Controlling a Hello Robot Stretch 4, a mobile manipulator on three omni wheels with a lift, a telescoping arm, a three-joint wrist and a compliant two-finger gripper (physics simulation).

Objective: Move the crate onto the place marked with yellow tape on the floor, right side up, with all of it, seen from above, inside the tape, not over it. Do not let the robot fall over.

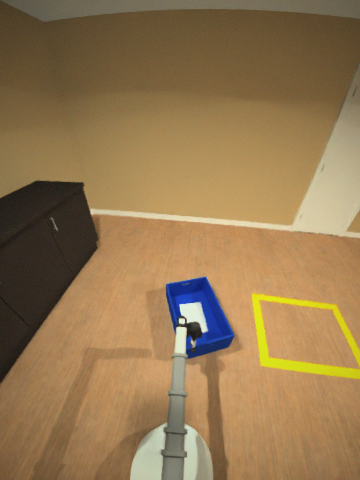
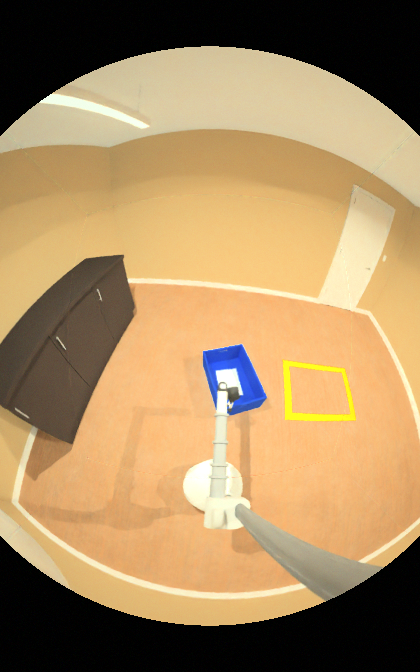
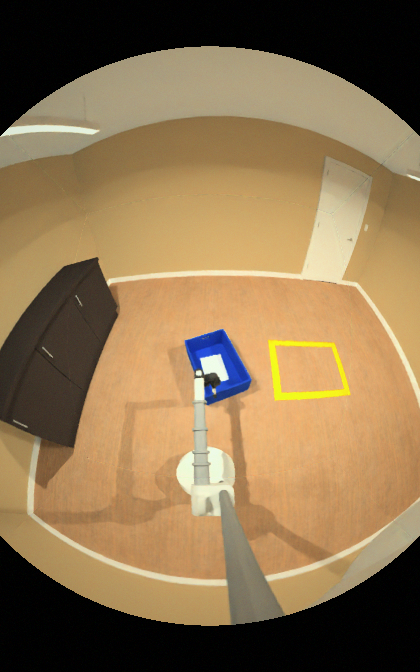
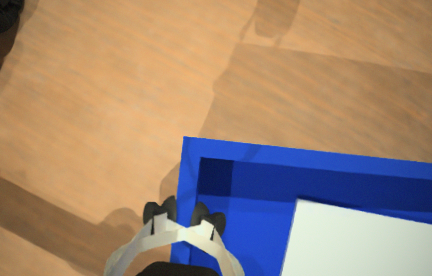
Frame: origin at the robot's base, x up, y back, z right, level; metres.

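Where they show: gripper, fingertip midpoint: (image 1: 192,348) (image 4: 185,214).
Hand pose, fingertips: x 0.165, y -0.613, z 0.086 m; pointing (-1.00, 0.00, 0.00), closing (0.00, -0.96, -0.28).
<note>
Things, the pixels of their top centre, and the offset from my fingertips.
- blue crate, middle of its top: (image 1: 196,307) dz +0.030, dx +0.028, dy -0.317 m
- white sheet, middle of its top: (image 4: 364,273) (image 1: 193,317) dz +0.015, dx -0.164, dy -0.331 m
The blue crate (image 1: 215,305) (image 2: 251,371) (image 3: 235,355) (image 4: 300,153) is open side up, turned slightly, with a white sheet (image 1: 190,311) (image 4: 350,240) on its inner floor. My gripper (image 1: 193,344) (image 2: 230,404) (image 3: 214,391) (image 4: 185,214) is shut on the crate's near wall, close to its left corner, one finger outside and one inside. Whether the crate's bottom touches the floor is hard to tell. The yellow tape (image 1: 260,330) (image 2: 288,390) (image 3: 275,370) forms a four-sided outline on the floor, right of the crate and apart from it.
A dark cabinet (image 1: 75,235) (image 2: 75,330) (image 3: 65,345) stands at the left. The back wall (image 1: 190,125) is beyond the crate, with a white door (image 2: 357,250) (image 3: 337,225) at the back right. My round base (image 2: 197,485) (image 3: 187,472) is on the near side of the crate.
</note>
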